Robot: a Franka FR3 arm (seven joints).
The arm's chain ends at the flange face. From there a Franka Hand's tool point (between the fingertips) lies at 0.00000 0.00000 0.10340 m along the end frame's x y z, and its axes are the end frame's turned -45 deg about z.
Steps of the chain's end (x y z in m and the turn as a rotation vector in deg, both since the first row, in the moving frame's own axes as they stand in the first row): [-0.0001 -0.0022 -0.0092 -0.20 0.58 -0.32]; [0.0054 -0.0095 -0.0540 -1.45 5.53 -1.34]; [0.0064 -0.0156 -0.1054 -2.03 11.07 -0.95]
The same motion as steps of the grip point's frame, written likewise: [0.0020 -0.0006 -0.0092 -0.55 0.27 -0.32]; [0.0158 0.0059 -0.0545 -4.94 2.88 -1.34]; [0.0272 0.0100 -0.1074 -9.26 6.39 -0.95]
